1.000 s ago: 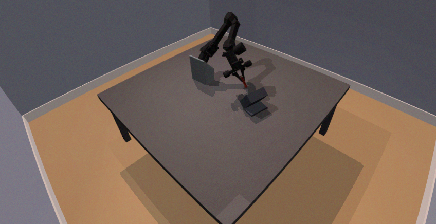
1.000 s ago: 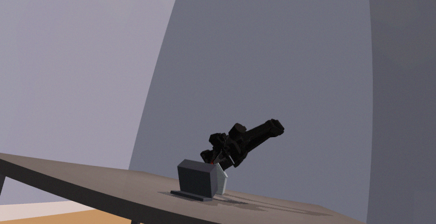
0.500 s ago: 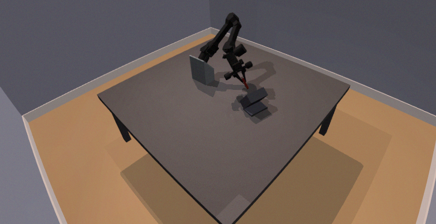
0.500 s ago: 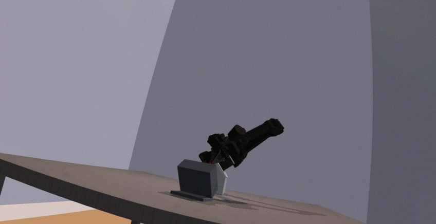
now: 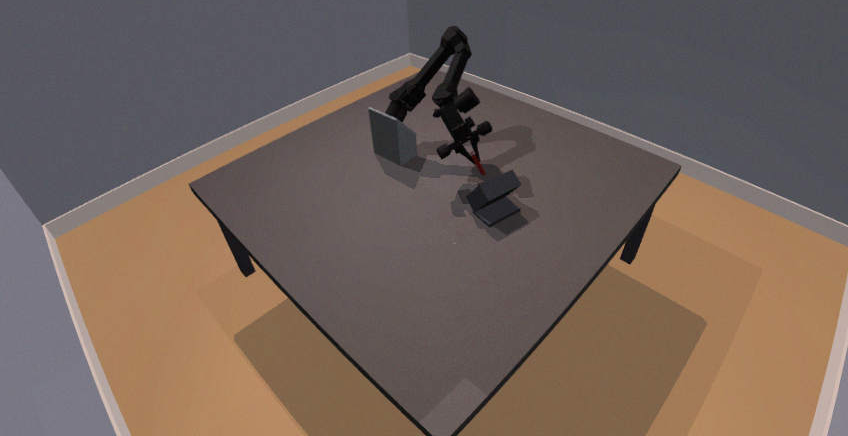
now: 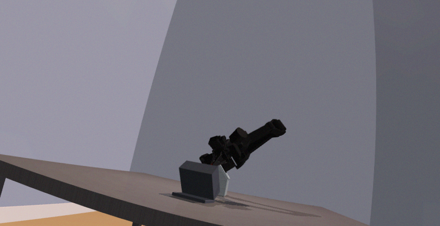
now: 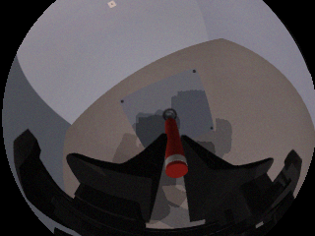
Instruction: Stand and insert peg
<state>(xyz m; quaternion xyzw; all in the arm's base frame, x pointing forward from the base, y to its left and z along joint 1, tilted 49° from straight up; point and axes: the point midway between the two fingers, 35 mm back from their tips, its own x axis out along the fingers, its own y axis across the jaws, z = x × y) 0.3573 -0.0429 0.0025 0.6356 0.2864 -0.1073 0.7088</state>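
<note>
Right now the sloped panel is 8 cm ahead of my gripper tip, 3 cm to the right of it and 6 cm below it. Round my gripper tip: flat base plate (10 cm ahead, 3 cm to the right, 12 cm below); red peg (1 cm behind, 1 cm to the left, 1 cm above).
</note>
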